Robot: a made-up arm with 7 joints.
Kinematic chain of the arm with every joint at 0, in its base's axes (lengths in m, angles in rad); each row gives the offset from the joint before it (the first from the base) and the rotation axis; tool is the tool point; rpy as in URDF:
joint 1: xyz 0 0 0.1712 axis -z
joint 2: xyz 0 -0.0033 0.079 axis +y
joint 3: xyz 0 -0.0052 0.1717 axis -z
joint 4: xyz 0 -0.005 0.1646 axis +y
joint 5: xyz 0 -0.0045 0.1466 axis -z
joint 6: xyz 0 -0.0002 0.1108 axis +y
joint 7: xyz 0 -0.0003 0.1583 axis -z
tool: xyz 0 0 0 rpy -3.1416 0 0
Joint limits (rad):
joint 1: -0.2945..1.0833
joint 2: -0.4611..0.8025
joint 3: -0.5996..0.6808
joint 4: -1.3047..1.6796
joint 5: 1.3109..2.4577
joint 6: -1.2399..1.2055
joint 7: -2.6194..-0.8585
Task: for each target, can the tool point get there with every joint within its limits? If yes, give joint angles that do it. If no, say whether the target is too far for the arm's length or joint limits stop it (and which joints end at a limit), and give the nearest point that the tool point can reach.
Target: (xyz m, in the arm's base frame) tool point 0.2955 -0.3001 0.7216
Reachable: yes | joints 0.4762 0.0924 0.1792 1.1529 1.6589 0.3096 -1.2853
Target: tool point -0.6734 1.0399 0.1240
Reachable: no: too far | nearest point -0.2984 0.4608 0.4428 | short by 0.760 m
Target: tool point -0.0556 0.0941 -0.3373
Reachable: no: joint limits stop it (at a limit: joint 1, joint 2, joint 4, joint 5) | nearest point 0.3048 0.1715 0.1675 | short by 0.625 m
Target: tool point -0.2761 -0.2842 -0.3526
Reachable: no: joint limits stop it (at a limit: joint 1, joint 2, joint 3, joint 4, joint 5) | nearest point 0.0135 -0.4083 0.1679 | short by 0.608 m
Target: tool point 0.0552 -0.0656 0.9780
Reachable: yes | joints 0.4707 -0.0723 0.5127 0.2321 2.1683 -0.4081 -1.6562
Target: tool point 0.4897 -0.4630 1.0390
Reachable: no: too far | nearest point 0.3551 -0.3357 0.8222 | short by 0.285 m
